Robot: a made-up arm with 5 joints. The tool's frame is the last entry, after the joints. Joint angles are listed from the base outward. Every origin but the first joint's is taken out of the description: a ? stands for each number. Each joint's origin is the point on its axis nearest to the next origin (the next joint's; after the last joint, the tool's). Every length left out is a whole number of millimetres.
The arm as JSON. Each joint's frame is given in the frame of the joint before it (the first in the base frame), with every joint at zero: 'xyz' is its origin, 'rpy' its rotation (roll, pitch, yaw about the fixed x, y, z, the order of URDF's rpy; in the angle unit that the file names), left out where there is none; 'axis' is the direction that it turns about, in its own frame. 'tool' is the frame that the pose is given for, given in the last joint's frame.
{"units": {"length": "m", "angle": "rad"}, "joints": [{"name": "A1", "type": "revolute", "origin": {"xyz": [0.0, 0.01, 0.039]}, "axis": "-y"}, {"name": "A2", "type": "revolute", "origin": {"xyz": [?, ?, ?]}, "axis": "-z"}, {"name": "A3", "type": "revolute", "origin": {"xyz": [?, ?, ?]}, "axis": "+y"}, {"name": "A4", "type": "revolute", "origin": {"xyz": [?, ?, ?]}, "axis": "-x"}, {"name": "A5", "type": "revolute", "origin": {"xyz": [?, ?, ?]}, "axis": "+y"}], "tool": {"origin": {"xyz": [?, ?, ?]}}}
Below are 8 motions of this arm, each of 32 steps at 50 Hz.
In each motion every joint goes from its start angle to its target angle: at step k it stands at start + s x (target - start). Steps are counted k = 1, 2, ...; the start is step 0. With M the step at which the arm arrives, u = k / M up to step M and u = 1 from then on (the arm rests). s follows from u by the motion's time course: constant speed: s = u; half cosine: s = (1 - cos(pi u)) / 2; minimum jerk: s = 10 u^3 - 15 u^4 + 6 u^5.
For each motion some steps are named. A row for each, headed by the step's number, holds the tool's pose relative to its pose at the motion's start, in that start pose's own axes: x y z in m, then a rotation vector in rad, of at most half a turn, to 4 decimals.
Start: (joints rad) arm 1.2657 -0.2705 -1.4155 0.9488 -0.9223
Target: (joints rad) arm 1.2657 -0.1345 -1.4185 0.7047 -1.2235
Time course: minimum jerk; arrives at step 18
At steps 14, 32:
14: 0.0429 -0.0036 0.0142 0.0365 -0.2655 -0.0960
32: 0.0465 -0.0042 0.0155 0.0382 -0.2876 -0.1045

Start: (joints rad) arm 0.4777 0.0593 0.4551 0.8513 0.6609
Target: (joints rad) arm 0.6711 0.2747 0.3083 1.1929 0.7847
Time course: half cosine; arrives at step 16
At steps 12, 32:
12: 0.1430 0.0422 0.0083 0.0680 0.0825 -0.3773
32: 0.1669 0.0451 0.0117 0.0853 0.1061 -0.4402

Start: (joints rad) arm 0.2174 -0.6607 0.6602 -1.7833 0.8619
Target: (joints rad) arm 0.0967 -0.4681 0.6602 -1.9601 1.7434
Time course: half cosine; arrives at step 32
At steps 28, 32:
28: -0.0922 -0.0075 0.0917 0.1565 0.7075 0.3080
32: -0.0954 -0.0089 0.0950 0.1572 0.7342 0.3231

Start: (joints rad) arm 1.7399 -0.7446 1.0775 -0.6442 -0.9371
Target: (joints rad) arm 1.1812 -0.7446 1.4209 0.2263 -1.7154
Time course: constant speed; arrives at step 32
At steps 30, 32:
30: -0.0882 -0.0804 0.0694 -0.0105 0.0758 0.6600
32: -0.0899 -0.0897 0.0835 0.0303 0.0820 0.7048

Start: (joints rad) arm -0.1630 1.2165 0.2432 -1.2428 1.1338
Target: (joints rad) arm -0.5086 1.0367 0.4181 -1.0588 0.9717
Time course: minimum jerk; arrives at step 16
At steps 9, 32:
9: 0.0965 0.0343 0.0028 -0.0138 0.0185 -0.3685
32: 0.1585 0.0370 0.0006 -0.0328 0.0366 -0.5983

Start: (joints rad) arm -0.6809 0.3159 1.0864 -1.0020 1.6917
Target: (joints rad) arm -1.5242 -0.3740 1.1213 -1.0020 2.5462
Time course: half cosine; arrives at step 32
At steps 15, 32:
15: 0.0410 0.0606 0.1026 0.3687 0.6644 -0.2020
32: 0.1156 0.0696 0.2122 0.8640 1.5477 -0.1979

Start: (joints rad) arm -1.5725 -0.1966 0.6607 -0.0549 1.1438
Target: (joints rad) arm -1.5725 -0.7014 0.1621 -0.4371 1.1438
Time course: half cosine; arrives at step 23
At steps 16, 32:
16: 0.0038 -0.0924 -0.0961 -0.3432 -0.3063 0.2825
32: 0.0033 -0.1312 -0.1180 -0.4527 -0.3591 0.3858

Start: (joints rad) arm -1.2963 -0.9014 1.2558 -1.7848 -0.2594
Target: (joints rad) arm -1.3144 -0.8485 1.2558 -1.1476 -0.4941
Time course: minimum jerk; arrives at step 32
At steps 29, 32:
29: -0.0303 -0.0974 -0.1678 -0.5437 -0.2285 0.2017
32: -0.0305 -0.0985 -0.1687 -0.5474 -0.2300 0.2036

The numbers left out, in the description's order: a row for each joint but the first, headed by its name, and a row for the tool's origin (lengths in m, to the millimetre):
A2: -0.09 0.0 -0.031
A3: 0.05 -0.063 0.0
A4: -0.178 0.0 -0.007
A5: 0.0 0.334 -0.028
tool: -0.023 0.0 -0.043

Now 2 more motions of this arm.
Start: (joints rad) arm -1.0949 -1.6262 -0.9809 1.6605 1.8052
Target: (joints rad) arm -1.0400 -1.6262 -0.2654 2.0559 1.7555
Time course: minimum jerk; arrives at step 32
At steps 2, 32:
2: 0.0005 -0.0003 -0.0004 -0.0013 -0.0004 -0.0013
32: 0.1994 -0.2435 -0.0983 -0.5825 -0.2838 -0.5574

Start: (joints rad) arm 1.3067 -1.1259 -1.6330 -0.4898 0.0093
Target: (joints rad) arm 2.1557 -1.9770 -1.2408 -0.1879 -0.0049
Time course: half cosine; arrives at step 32
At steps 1, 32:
1: -0.0006 -0.0002 0.0005 0.0014 0.0008 0.0015
32: -0.1686 -0.2669 0.2229 0.4009 0.6125 0.8019

